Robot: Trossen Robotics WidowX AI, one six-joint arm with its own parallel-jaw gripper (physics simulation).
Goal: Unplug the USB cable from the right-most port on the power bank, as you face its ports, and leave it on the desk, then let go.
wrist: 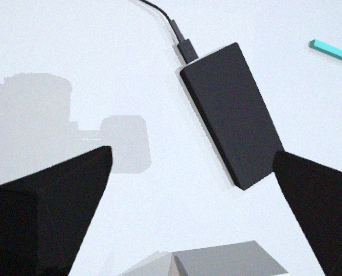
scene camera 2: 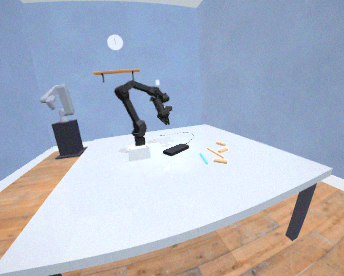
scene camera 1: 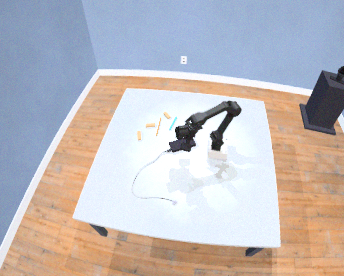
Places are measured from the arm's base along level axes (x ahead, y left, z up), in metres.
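Pixels of known places: gripper, between the fingertips: [wrist: 193,156] [scene camera 2: 167,124] [scene camera 1: 183,142]; arm's base, origin of its link: [scene camera 2: 140,144] [scene camera 1: 216,146].
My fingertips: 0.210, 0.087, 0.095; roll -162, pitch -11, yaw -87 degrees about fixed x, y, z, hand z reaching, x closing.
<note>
Ahead of a thing's pixels: the offset from my fingertips to its middle, as dx, dy, dz.
The black power bank @[+0.030, -0.106, -0.156] [scene camera 1: 175,146] [scene camera 2: 176,149] [wrist: 232,115] lies flat on the desk. In the wrist view, a dark USB plug @[+0.115, -0.026, -0.156] [wrist: 187,51] sits against the left part of its upper short end, and the thin cable [scene camera 1: 134,182] [scene camera 2: 193,135] [wrist: 157,9] runs away from the plug in a wide curve. The inside of the ports is hidden. My gripper [scene camera 2: 167,122] [wrist: 193,156] is open and empty, well above the desk and the power bank. In the wrist view the plug is above the level of the fingertips, and the right fingertip overlaps the power bank's lower right corner.
A teal stick @[+0.146, -0.295, -0.162] [scene camera 1: 173,123] [scene camera 2: 203,158] [wrist: 327,49], an orange stick @[+0.247, -0.240, -0.163] [scene camera 1: 158,127] [scene camera 2: 215,152] and several wooden blocks, one of them a block [scene camera 1: 150,125] [scene camera 2: 220,161], lie beyond the power bank. The arm's pale base [scene camera 1: 218,155] [scene camera 2: 139,152] [wrist: 230,255] stands nearby.
</note>
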